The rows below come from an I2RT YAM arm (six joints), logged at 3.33 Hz.
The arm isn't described. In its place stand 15 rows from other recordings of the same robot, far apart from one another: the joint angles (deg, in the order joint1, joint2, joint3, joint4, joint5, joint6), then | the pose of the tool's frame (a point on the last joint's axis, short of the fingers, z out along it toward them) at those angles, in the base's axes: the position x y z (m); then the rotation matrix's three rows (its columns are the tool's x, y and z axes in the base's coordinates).
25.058, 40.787, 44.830, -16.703, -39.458, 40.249 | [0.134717, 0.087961, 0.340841], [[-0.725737, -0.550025, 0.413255], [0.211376, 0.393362, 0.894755], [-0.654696, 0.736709, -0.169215]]
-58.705, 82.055, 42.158, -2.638, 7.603, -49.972 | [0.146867, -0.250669, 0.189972], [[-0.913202, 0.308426, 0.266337], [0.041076, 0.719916, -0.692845], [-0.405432, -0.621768, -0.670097]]
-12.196, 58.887, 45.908, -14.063, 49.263, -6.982 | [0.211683, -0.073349, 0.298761], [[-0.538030, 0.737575, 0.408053], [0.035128, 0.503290, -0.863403], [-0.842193, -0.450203, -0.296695]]
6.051, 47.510, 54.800, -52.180, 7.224, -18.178 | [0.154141, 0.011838, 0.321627], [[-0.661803, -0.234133, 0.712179], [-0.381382, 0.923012, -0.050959], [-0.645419, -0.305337, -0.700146]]
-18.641, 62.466, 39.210, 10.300, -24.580, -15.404 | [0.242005, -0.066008, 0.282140], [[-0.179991, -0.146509, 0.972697], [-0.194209, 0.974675, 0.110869], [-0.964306, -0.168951, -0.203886]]
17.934, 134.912, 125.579, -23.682, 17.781, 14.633 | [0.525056, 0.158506, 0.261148], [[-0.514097, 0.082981, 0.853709], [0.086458, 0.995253, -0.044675], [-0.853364, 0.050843, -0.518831]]
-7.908, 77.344, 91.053, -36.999, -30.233, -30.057 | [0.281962, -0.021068, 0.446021], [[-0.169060, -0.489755, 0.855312], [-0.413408, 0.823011, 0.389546], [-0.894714, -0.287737, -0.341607]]
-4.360, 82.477, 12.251, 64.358, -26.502, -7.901 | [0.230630, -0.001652, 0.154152], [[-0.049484, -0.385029, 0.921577], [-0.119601, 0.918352, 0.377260], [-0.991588, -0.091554, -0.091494]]
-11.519, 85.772, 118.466, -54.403, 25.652, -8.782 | [0.264303, -0.069592, 0.520371], [[-0.445846, 0.512044, 0.734188], [-0.049594, 0.804831, -0.591428], [-0.893735, -0.300098, -0.333436]]
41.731, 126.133, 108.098, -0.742, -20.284, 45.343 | [0.386480, 0.361254, 0.273354], [[-0.787196, -0.440126, 0.431985], [0.191926, 0.490850, 0.849841], [-0.586077, 0.751901, -0.301924]]
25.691, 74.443, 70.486, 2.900, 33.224, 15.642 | [0.280163, 0.113134, 0.408865], [[0.019317, 0.130643, 0.991241], [0.259587, 0.956772, -0.131159], [-0.965527, 0.259847, -0.015432]]
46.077, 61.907, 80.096, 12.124, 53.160, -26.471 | [0.153722, 0.118541, 0.527999], [[0.292285, 0.198500, 0.935504], [-0.081788, 0.979826, -0.182351], [-0.952827, -0.023215, 0.302623]]
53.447, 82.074, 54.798, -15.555, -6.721, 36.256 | [0.180711, 0.250741, 0.241687], [[-0.828531, -0.445092, 0.339749], [-0.131361, 0.744327, 0.654768], [-0.544316, 0.497866, -0.675166]]
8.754, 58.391, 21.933, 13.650, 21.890, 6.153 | [0.212540, 0.019299, 0.199516], [[-0.359651, 0.238373, 0.902125], [0.045247, 0.970136, -0.238305], [-0.931989, -0.044888, -0.359696]]
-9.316, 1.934, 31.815, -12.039, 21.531, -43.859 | [0.037999, -0.019473, 0.329312], [[-0.125197, 0.566651, 0.814391], [-0.632613, 0.586741, -0.505505], [-0.764282, -0.578482, 0.285013]]
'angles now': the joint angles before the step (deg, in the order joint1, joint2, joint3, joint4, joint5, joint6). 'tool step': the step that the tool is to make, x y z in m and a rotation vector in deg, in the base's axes. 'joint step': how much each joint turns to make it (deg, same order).
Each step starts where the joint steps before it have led.
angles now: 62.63 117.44 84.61 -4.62 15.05 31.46
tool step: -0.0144 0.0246 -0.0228 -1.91 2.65 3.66
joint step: 2.75 5.26 3.81 -1.58 -1.68 0.65
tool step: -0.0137 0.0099 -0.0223 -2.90 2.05 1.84
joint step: 1.93 3.04 0.76 -1.34 -0.41 0.60
